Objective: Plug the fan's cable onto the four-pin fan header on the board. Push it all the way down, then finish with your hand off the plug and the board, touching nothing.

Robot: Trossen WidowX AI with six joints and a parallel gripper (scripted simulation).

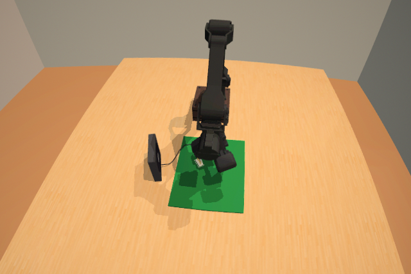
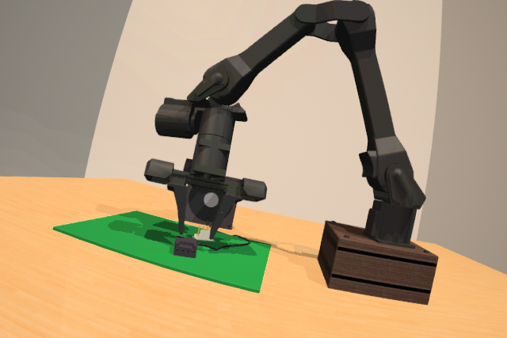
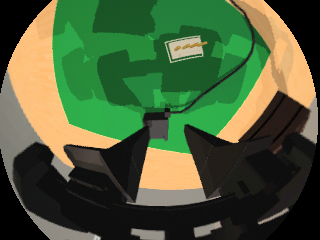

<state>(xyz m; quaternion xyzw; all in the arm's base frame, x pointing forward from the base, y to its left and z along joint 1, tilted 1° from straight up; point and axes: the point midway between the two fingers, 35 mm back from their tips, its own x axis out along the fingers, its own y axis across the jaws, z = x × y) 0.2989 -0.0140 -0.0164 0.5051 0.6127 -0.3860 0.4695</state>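
Now: gripper tip 50 mm to the left of the green board, 40 mm above it and 30 mm short of it. Also, from my gripper tip: dark plug: 10 mm to the left, 10 mm below, 10 mm ahead; black fan: 230 mm to the right, 30 mm above, 10 mm ahead.
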